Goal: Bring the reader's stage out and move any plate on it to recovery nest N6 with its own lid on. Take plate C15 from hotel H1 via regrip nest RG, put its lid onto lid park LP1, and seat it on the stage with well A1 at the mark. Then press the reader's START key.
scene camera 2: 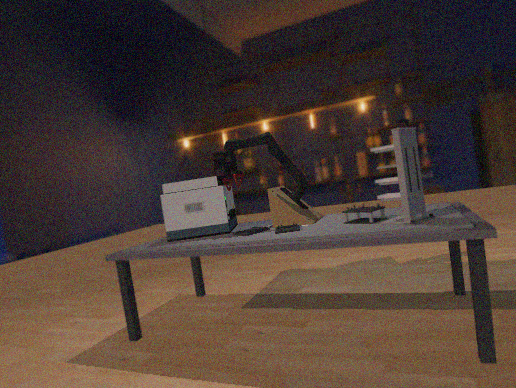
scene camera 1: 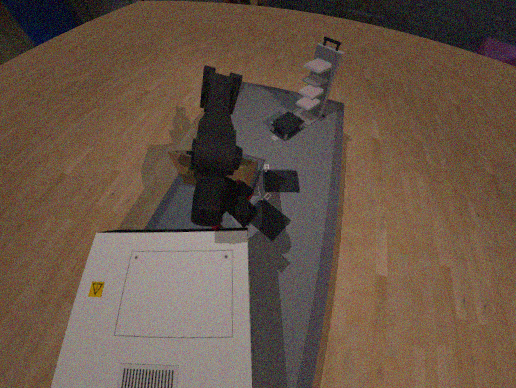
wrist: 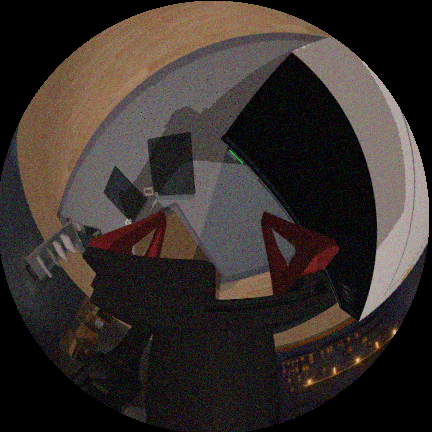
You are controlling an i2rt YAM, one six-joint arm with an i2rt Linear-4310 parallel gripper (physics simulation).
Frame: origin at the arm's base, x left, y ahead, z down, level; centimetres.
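Seen in the pictures: gripper, fingertip midpoint: [scene camera 2: 233,189] [wrist: 213,216]; arm's base, origin of the base link: [scene camera 2: 293,198].
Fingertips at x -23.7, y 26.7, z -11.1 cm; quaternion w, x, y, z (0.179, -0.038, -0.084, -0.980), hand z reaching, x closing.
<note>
Offsets run from my fingertips to a thing's top centre. "*": to the spot under its first point.
The white reader @(dx -27.3, dy -2.5, dz -9.0 cm) [scene camera 1: 175,295] [scene camera 2: 195,205] shows a black front face @(dx -13.5, dy -9.5, dz -8.9 cm) [wrist: 300,150] in the wrist view, with a green light @(* dx -3.8, dy +4.3, dz +3.1 cm) [wrist: 236,156] near its lower edge. I see no stage standing out from it. My gripper [scene camera 2: 234,181] [wrist: 213,216] is open and empty, high above the table close to the reader's front. Hotel H1 [scene camera 1: 336,75] [scene camera 2: 409,175] stands at the far end with several pale slabs on its levels. A dark flat pad @(* dx +12.4, dy +9.2, dz +22.8 cm) [scene camera 1: 271,219] [wrist: 172,164] lies nearest the reader beside a small label too blurred to read. Plate C15, its lid and the START key cannot be made out.
A second dark pad @(* dx +32.5, dy +6.3, dz +22.9 cm) [scene camera 1: 281,181] [wrist: 125,194] lies farther from the reader. A dark raised nest @(dx +69.7, dy -3.9, dz +16.4 cm) [scene camera 1: 287,125] [scene camera 2: 365,209] stands on short legs before the hotel. The arm's tan wedge base [scene camera 2: 287,210] stands between reader and hotel. The grey table [scene camera 1: 312,200] [scene camera 2: 320,245] carries them.
</note>
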